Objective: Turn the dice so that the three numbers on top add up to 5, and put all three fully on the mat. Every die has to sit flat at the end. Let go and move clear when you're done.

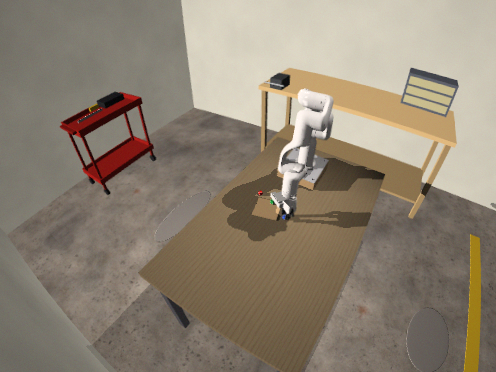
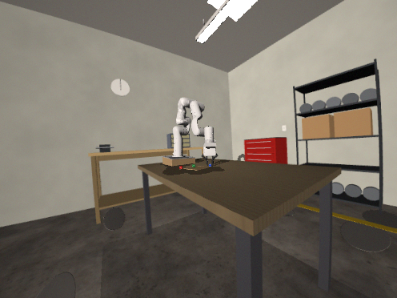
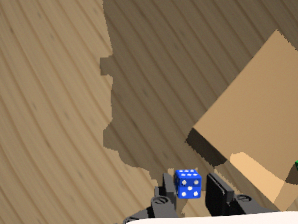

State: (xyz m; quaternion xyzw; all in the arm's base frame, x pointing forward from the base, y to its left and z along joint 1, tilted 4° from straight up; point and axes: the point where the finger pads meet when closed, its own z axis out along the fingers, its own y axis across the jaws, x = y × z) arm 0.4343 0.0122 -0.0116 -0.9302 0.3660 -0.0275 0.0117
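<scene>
Right now my hand is 20 mm above the blue die. From my hand the other things lie so: tan mat: 30 mm behind, 120 mm to the right, 30 mm below; red die: 120 mm behind, 200 mm to the right, 20 mm below; green die: 80 mm behind, 110 mm to the right, 20 mm below.
</scene>
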